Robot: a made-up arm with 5 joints.
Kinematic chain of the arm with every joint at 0, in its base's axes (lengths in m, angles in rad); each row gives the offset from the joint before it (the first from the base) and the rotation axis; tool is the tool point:
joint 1: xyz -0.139 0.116 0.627 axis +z
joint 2: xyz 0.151 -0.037 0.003 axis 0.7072 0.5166 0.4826
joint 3: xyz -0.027 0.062 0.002 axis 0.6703 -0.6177 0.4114
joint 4: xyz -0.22 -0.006 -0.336 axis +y
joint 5: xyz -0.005 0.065 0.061 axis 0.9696 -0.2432 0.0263
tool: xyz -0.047 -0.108 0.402
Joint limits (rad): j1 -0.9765..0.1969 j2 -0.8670..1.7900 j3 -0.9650..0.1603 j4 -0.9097..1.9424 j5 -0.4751..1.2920
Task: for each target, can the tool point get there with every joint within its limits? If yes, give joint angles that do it. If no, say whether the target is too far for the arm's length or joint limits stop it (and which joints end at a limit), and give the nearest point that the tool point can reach.
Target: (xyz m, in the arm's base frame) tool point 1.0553 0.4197 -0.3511
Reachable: no: too far | nearest point 0.4029 0.1983 0.2060 | short by 0.886 m
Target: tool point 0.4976 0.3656 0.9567
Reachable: no: joint limits stop it (at a limit: joint 1, joint 3, joint 5) | nearest point 0.1643 0.3364 0.7651 | short by 0.386 m
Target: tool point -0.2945 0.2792 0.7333
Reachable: yes | joints -0.8318 -0.4998 -0.6341 0.1790 0.7156
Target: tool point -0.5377 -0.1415 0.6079
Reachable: yes | joints -0.7056 1.2976 -0.0831 -0.4101 0.5304
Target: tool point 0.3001 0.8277 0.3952
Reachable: no: joint limits stop it (at a limit: joint 3, joint 4, joint 5) | nearest point 0.1472 0.5799 0.4448 | short by 0.295 m
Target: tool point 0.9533 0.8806 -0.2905
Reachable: no: too far | nearest point 0.3021 0.3180 0.1697 | short by 0.976 m
